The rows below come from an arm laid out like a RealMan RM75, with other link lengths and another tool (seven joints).
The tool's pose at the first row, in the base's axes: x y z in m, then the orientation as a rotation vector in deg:
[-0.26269, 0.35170, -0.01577, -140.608, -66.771, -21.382]
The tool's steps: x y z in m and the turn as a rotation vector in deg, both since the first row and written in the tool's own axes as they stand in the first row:
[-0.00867, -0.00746, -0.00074, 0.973, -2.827, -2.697]
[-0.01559, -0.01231, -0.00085, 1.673, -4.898, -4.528]
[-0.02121, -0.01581, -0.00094, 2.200, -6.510, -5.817]
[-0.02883, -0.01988, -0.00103, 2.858, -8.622, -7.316]
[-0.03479, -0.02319, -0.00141, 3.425, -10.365, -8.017]
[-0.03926, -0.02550, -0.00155, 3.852, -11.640, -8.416]
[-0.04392, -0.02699, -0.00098, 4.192, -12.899, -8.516]
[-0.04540, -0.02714, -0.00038, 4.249, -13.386, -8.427]
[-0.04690, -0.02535, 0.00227, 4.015, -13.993, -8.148]
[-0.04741, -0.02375, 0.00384, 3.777, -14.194, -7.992]
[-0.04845, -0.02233, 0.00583, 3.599, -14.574, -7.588]
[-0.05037, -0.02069, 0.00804, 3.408, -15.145, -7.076]
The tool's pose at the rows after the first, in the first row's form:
[-0.27394, 0.34977, -0.01681, -139.665, -71.238, -18.141]
[-0.28202, 0.34781, -0.01833, -138.962, -74.299, -15.708]
[-0.28824, 0.34597, -0.01966, -138.450, -76.495, -13.773]
[-0.29614, 0.34310, -0.02166, -137.849, -79.117, -11.189]
[-0.30244, 0.34079, -0.02292, -137.589, -80.588, -8.878]
[-0.30702, 0.33902, -0.02403, -137.431, -81.510, -7.143]
[-0.31102, 0.33698, -0.02604, -137.501, -82.058, -5.395]
[-0.31201, 0.33634, -0.02713, -137.665, -82.122, -4.729]
[-0.31136, 0.33551, -0.03050, -138.240, -82.043, -4.037]
[-0.31031, 0.33497, -0.03247, -138.611, -81.964, -3.888]
[-0.30970, 0.33436, -0.03499, -139.130, -81.628, -3.409]
[-0.30945, 0.33313, -0.03810, -139.783, -81.226, -2.665]

